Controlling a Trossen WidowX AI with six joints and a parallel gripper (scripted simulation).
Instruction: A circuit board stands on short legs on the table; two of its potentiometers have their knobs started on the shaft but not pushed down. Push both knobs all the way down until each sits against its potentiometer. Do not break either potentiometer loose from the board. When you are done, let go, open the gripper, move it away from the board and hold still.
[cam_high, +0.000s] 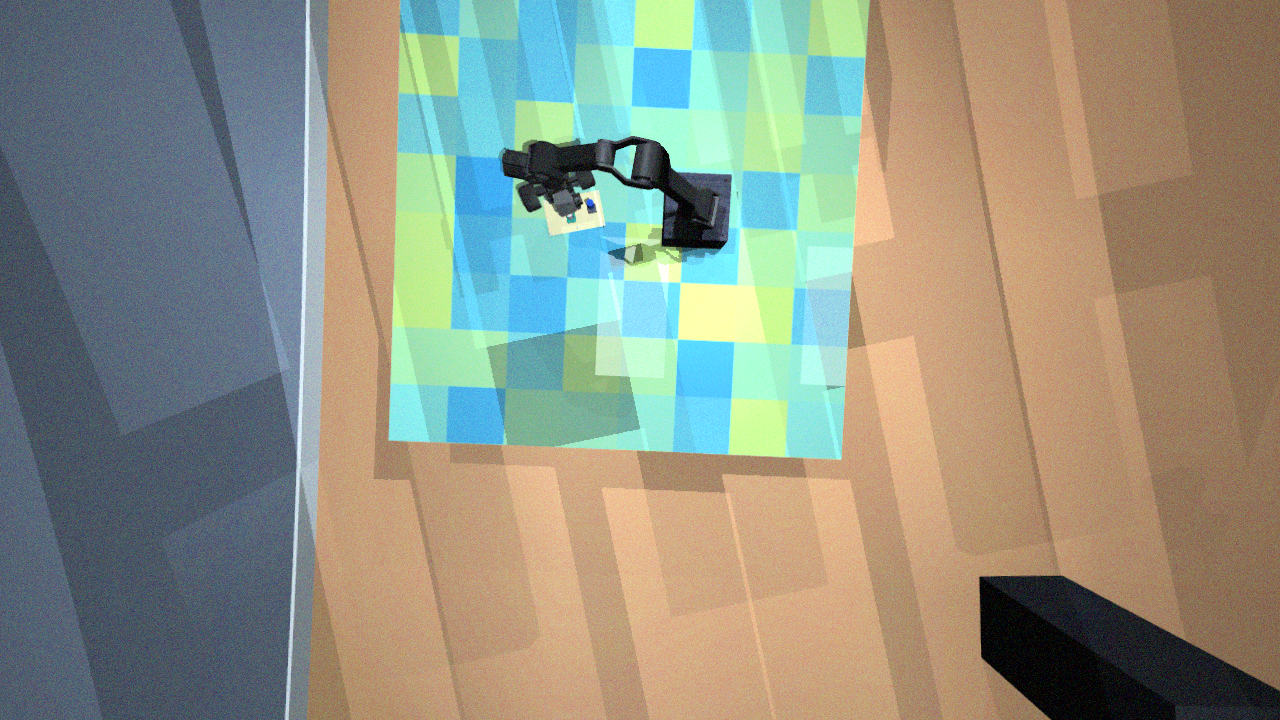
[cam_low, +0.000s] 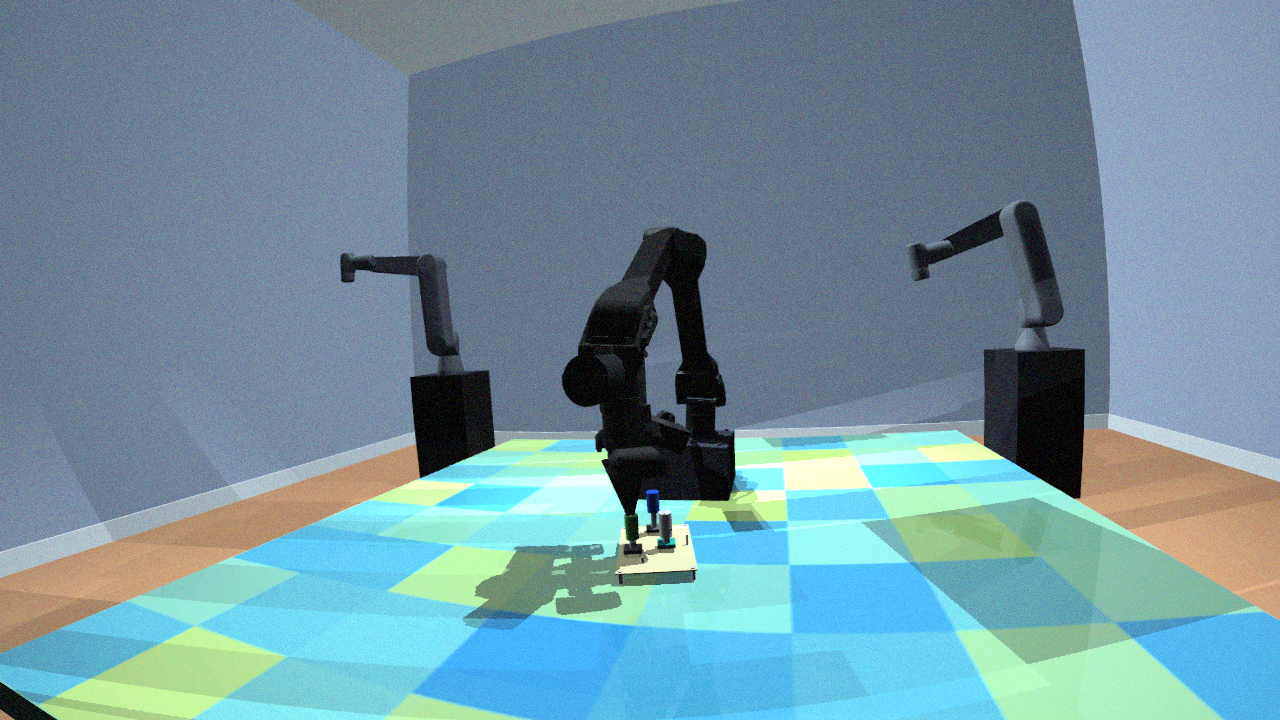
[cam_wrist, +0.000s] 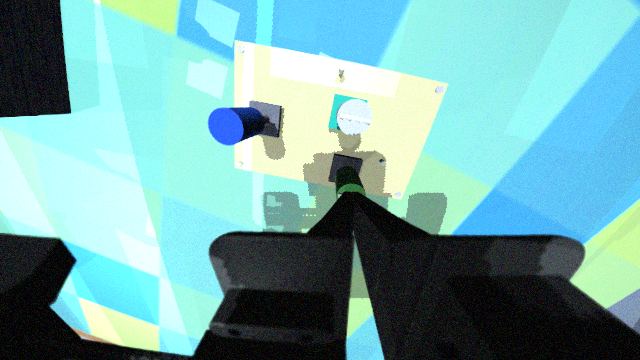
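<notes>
The green knob is 1 cm below my gripper tip. Round my gripper tip: grey knob: 4 cm to the left, 2 cm below, 2 cm behind; then teal potentiometer: 4 cm to the left, 3 cm below, 2 cm behind.
</notes>
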